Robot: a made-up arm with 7 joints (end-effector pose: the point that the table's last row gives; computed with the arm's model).
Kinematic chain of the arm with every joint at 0, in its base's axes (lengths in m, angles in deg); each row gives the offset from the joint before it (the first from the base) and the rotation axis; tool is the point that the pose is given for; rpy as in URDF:
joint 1: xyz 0 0 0.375 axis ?
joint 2: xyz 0 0 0 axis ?
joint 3: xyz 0 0 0.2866 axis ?
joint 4: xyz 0.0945 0 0 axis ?
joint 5: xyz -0.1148 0 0.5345 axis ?
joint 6: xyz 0 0 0 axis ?
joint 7: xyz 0.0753 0 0 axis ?
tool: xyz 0 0 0 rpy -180 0 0
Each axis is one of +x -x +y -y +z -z.
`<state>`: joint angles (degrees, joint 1 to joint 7).
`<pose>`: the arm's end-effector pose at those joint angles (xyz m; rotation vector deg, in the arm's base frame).
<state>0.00 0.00 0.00 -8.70 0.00 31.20 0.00</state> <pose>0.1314 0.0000 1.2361 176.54 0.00 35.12</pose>
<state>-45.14 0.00 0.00 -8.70 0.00 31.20 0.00</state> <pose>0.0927 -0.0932 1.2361 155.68 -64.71 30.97</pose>
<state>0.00 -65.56 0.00 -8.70 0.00 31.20 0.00</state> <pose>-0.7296 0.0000 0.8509 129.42 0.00 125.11</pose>
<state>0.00 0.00 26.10 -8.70 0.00 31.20 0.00</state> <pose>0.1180 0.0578 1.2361 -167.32 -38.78 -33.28</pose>
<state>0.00 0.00 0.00 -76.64 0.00 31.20 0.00</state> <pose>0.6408 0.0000 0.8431 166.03 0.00 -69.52</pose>
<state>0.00 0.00 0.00 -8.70 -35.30 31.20 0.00</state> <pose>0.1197 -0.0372 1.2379 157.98 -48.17 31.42</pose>
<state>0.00 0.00 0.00 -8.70 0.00 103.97 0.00</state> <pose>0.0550 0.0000 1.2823 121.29 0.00 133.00</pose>
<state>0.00 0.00 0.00 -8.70 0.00 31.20 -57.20</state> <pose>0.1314 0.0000 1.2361 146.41 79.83 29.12</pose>
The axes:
joint 1: +z
joint 2: +y
joint 3: +z
joint 4: -y
joint 5: +z
joint 6: -y
joint 7: -z

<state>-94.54 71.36 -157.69 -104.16 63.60 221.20 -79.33</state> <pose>-0.1881 -0.0899 1.0153 -22.36 -1.96 -114.87</pose>
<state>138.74 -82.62 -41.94 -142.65 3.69 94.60 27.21</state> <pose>0.1140 0.3986 0.7721 -92.23 -97.39 47.73</pose>
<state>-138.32 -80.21 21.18 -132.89 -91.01 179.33 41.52</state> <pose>0.1228 -0.2575 0.8673 51.53 -21.86 -13.73</pose>
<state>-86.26 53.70 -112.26 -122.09 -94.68 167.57 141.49</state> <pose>-0.6011 -0.0101 0.5603 -29.56 -79.67 -35.26</pose>
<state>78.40 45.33 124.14 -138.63 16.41 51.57 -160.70</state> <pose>-0.4903 -0.2061 0.5188 123.40 42.04 93.85</pose>
